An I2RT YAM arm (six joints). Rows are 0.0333 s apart.
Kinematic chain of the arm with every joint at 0, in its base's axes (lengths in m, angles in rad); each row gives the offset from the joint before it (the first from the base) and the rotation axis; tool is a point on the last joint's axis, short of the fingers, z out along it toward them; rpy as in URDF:
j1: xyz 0 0 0.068 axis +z
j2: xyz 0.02 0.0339 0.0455 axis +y
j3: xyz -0.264 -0.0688 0 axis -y
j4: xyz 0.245 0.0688 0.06 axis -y
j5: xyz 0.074 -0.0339 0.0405 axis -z
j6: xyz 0.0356 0 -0.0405 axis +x
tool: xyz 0 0 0 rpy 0 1.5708 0
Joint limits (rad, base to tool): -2.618..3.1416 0..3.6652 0..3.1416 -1.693..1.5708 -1.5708..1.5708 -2.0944..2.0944
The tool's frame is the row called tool.
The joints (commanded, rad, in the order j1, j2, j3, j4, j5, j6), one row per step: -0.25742, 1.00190, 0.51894, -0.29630, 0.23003, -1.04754; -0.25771, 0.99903, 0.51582, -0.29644, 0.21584, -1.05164; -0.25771, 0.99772, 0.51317, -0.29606, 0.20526, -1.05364; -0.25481, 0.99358, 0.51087, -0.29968, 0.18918, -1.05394; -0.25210, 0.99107, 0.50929, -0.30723, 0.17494, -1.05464; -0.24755, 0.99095, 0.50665, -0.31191, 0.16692, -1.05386
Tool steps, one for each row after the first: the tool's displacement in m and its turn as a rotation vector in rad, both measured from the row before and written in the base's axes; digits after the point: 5 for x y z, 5 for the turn. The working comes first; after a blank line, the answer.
Tool pose at each row, in the base's axes (x y z in m, rotation vector in rad; the steps are taken from these numbers as rounded here): 0.19128, -0.05875, 0.19891, -0.85371, 2.36198, -0.86666; 0.19080, -0.05817, 0.19834, -0.86445, 2.35535, -0.85271; 0.19052, -0.05772, 0.19769, -0.87166, 2.35105, -0.84145; 0.18999, -0.05641, 0.19733, -0.88245, 2.34357, -0.82190; 0.18935, -0.05517, 0.19662, -0.89499, 2.34113, -0.80185; 0.18899, -0.05386, 0.19540, -0.90550, 2.34121, -0.78685

-0.00048, 0.00058, -0.00057, 0.00723, -0.00057, 0.01262; -0.00028, 0.00045, -0.00065, 0.00620, -0.00020, 0.00890; -0.00053, 0.00131, -0.00036, 0.01122, -0.00104, 0.01452; -0.00064, 0.00124, -0.00071, 0.01097, 0.00413, 0.01326; -0.00036, 0.00131, -0.00122, 0.00780, 0.00530, 0.00963
